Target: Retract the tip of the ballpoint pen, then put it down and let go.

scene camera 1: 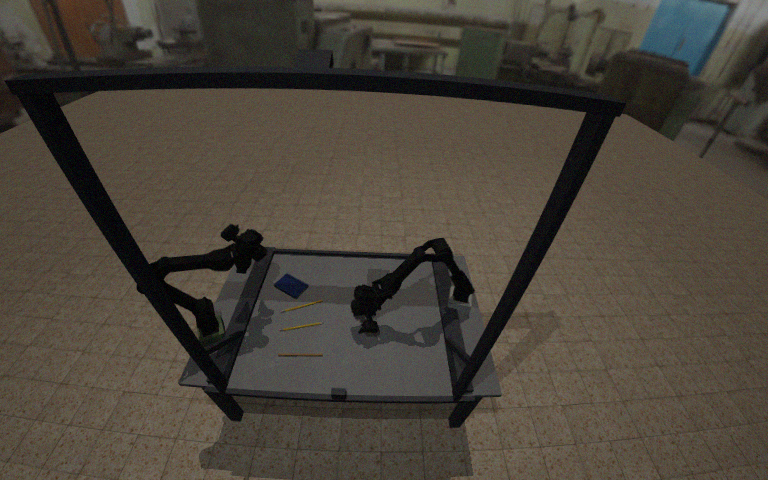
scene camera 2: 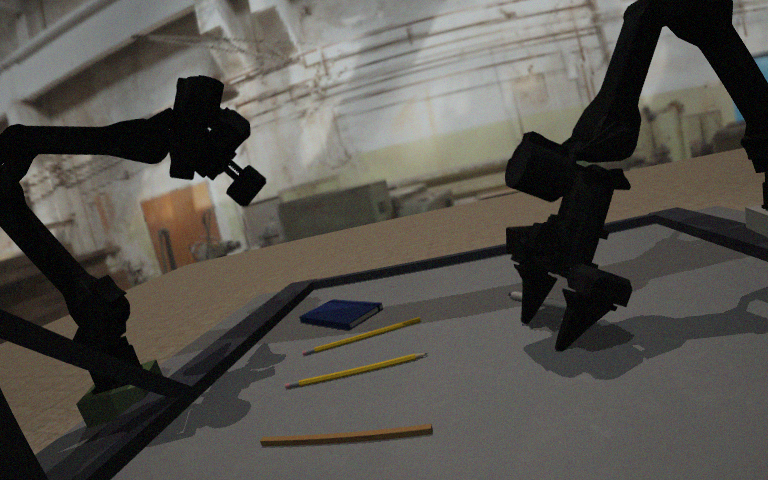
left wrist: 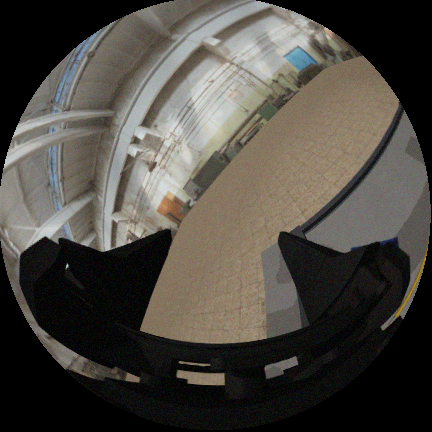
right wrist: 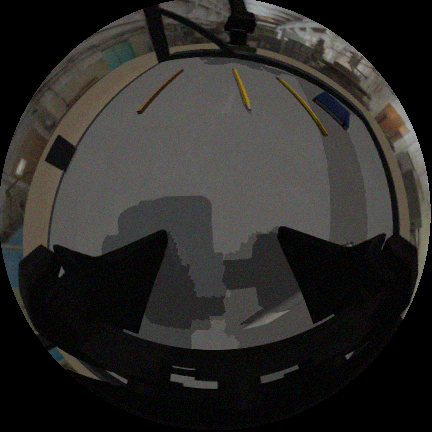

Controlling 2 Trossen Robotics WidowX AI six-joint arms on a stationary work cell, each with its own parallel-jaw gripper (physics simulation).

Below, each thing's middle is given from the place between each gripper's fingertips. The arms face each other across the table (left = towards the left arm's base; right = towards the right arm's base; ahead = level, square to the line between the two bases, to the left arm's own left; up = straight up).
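Scene:
My left hand is 320 mm above the blue notebook (scene camera 2: pixel 342 314), 40 mm past it and 140 mm to the left of it. Counted from the same left hand: the green object (scene camera 2: pixel 104 407), 300 mm below, 180 mm to the left, 260 mm behind; the orange pencil (scene camera 2: pixel 426 429), 320 mm below, 180 mm to the right, 400 mm behind.
Counted from my right hand, the green object is 20 mm above, 600 mm to the left and 30 mm ahead, and the blue notebook is 280 mm to the left and 250 mm ahead. My right gripper itself is 240 mm to the right of the orange pencil and 110 mm past it.

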